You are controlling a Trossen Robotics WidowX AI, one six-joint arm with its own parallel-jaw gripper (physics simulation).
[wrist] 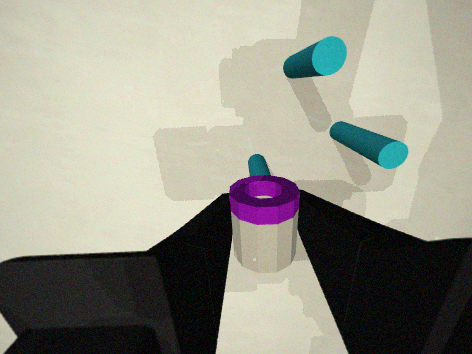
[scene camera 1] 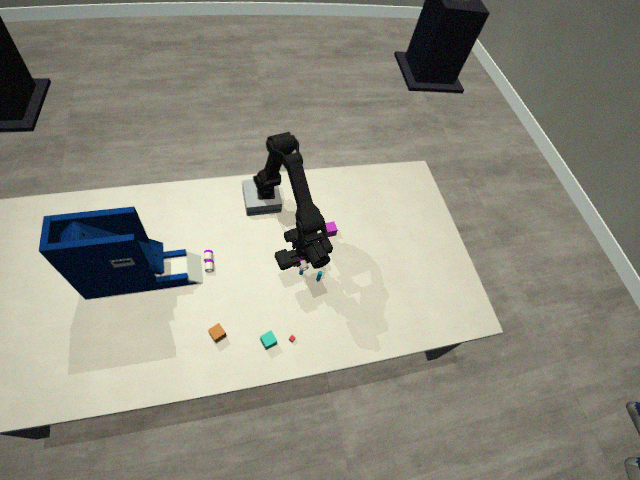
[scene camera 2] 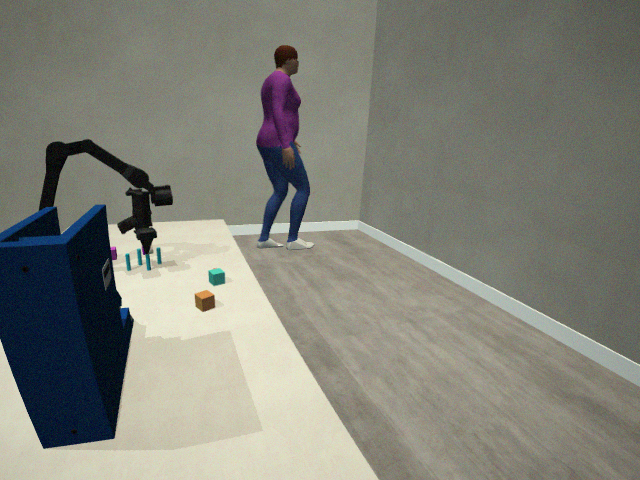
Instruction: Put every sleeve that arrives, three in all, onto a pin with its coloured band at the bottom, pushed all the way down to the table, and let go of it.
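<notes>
My gripper (scene camera 1: 302, 262) (scene camera 2: 147, 251) (wrist: 261, 200) is shut on a white sleeve (wrist: 265, 245), which is upright with its purple band at the upper end. The sleeve is above the table, near the pins. In the wrist view one teal pin (wrist: 257, 164) shows partly behind the sleeve, and two others (wrist: 329, 56) (wrist: 392, 154) stand farther up and to the right. Scene camera 2 shows several upright pins, one of them (scene camera 2: 128, 261) at the left. Two more sleeves (scene camera 1: 208, 255) (scene camera 1: 209, 266) with purple bands lie end to end at the chute mouth. The held sleeve's lower end is partly hidden.
A tall blue dispenser (scene camera 1: 103, 273) (scene camera 2: 51, 335) stands at the left. A magenta cube (scene camera 1: 331, 228) (scene camera 2: 113, 253) lies behind the pins. An orange cube (scene camera 1: 217, 332) (scene camera 2: 204, 300), a teal cube (scene camera 1: 268, 339) (scene camera 2: 216, 276) and a small red cube (scene camera 1: 292, 338) lie toward the front edge.
</notes>
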